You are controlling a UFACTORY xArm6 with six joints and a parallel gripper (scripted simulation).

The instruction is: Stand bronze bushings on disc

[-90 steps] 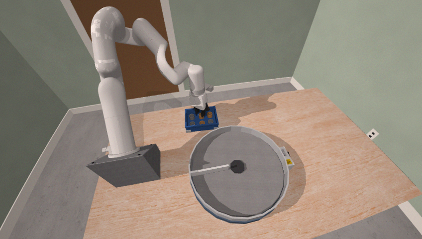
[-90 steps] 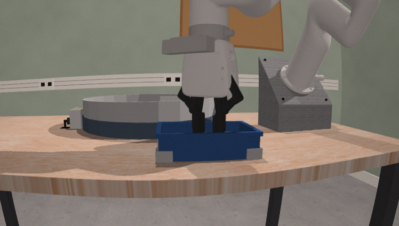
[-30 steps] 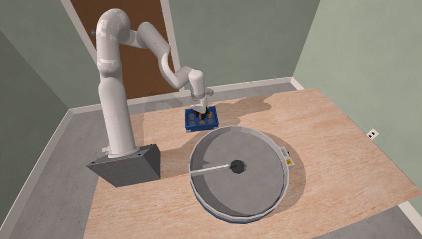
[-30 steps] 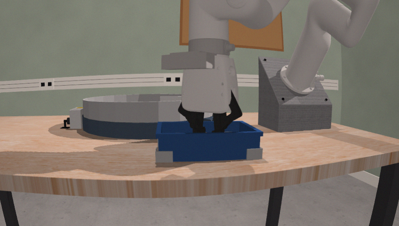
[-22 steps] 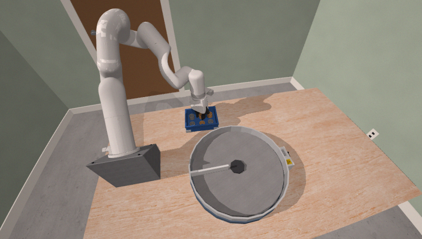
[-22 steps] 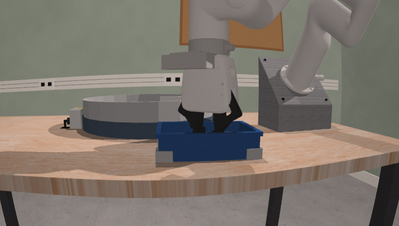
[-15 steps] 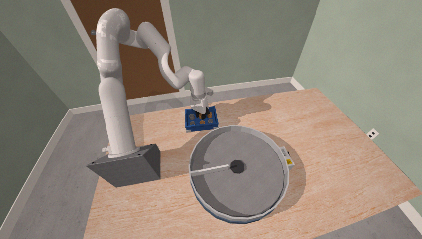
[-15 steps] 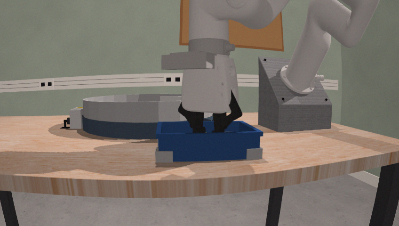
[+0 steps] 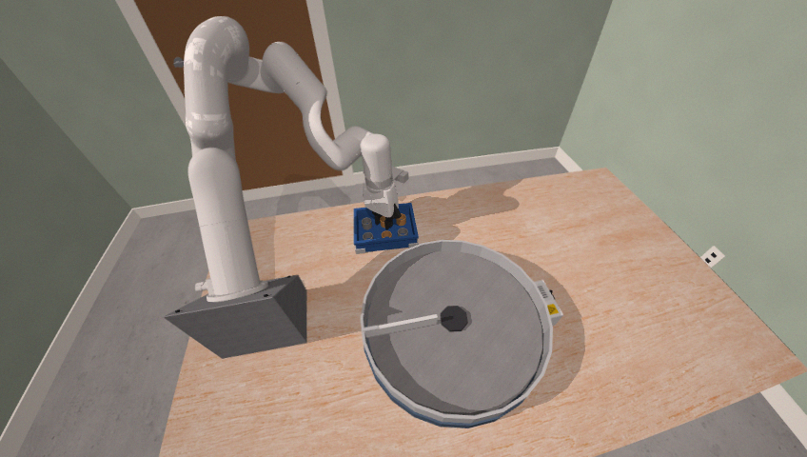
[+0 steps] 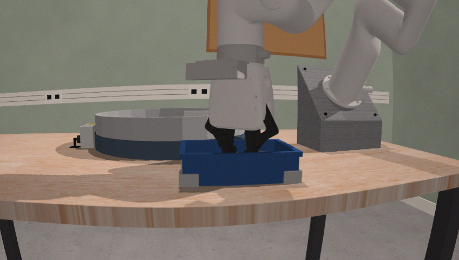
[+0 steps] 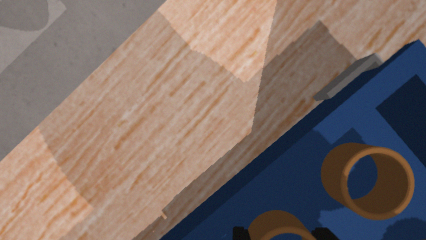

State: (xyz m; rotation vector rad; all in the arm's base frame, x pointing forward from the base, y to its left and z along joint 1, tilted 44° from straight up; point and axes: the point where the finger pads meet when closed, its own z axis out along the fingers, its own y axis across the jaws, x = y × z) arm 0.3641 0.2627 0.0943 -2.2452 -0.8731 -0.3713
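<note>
Now: the blue crate 3 cm to the right of my hand and 1 cm below it. From my hand the other things lie so: turntable disc (10 cm ahead, 38 cm to the right, 2 cm above).
</note>
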